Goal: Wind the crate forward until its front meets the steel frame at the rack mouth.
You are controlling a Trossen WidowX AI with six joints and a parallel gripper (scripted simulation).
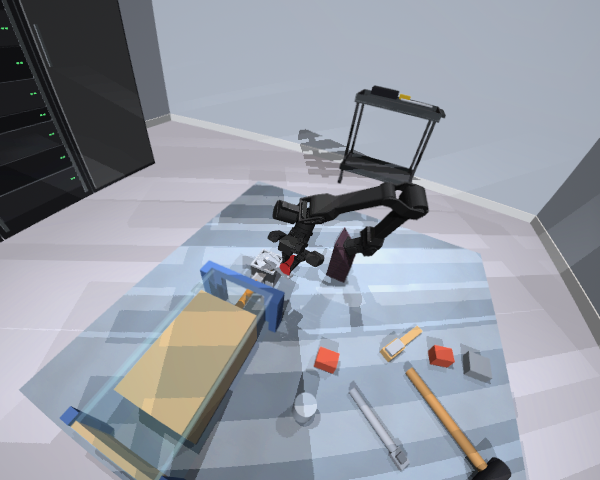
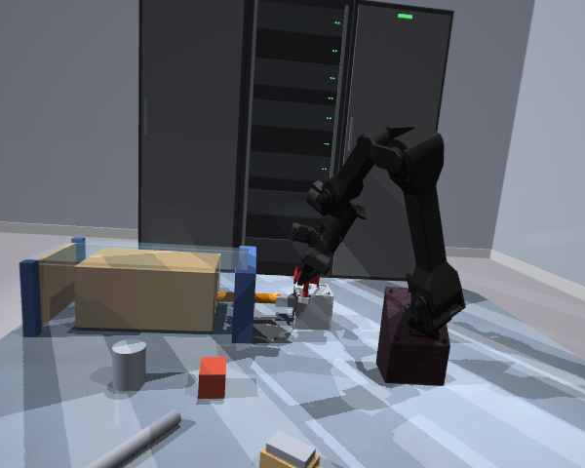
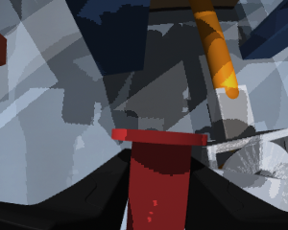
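Right now my gripper tip is 3 cm to the left of the crank handle, 3 cm above it and 2 cm past it. Round my gripper tip: red knob (2 cm behind); then grey winch (10 cm to the right, 10 cm below, 5 cm behind); then frame (12 cm ahead, 8 cm to the right, 3 cm below).
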